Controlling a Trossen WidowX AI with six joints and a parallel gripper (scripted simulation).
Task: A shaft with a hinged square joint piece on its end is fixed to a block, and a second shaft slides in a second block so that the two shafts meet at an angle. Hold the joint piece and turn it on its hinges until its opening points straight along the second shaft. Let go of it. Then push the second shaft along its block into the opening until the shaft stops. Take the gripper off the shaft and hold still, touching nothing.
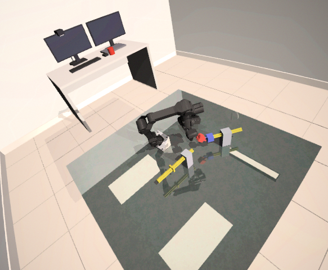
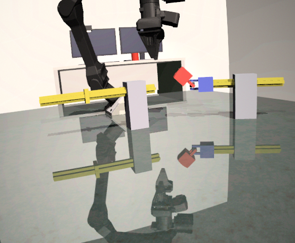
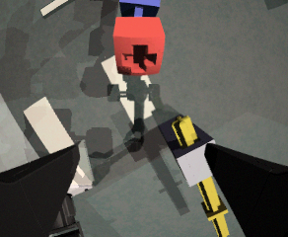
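The red joint piece is 3 cm ahead of my gripper tip, 8 cm to the left of it and 6 cm below it.
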